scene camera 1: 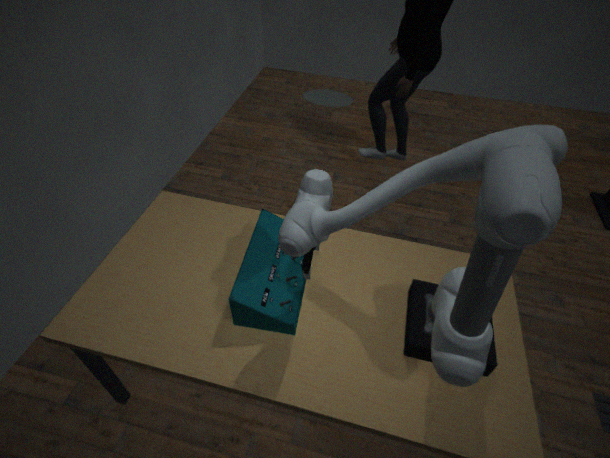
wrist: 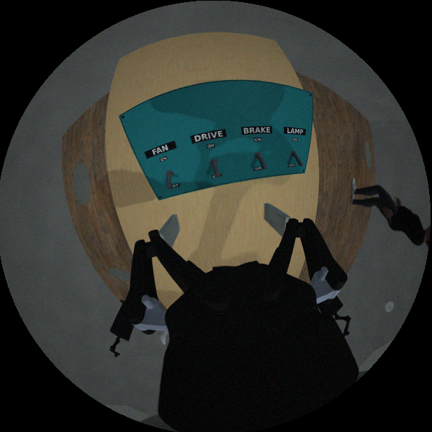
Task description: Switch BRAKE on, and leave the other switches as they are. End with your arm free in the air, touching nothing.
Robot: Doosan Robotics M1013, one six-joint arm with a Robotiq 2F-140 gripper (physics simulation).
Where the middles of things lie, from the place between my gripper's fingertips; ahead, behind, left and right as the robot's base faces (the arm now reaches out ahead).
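Relative to the teal switch panel (scene camera 1: 262, 284), my hand is at present 60 mm to the left of the panel, 170 mm short of it and 160 mm above it.
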